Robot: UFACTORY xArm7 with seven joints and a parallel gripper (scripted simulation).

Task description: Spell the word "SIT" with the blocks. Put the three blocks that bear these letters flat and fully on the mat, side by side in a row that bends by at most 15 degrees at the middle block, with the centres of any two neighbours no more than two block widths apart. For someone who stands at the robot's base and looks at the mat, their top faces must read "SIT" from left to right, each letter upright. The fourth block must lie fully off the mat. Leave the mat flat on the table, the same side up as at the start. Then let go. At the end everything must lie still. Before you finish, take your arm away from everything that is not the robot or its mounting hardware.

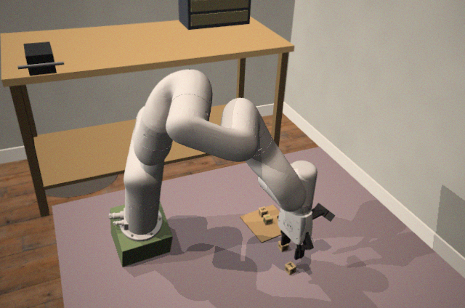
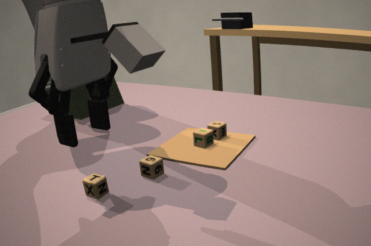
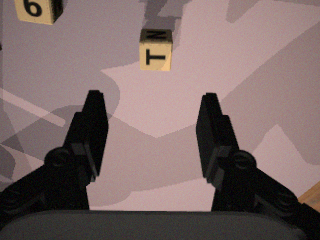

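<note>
Now: hand 9 cm above the wooden block. From my hand the other things lie so: tan mat: 22 cm to the left, 10 cm below.
</note>
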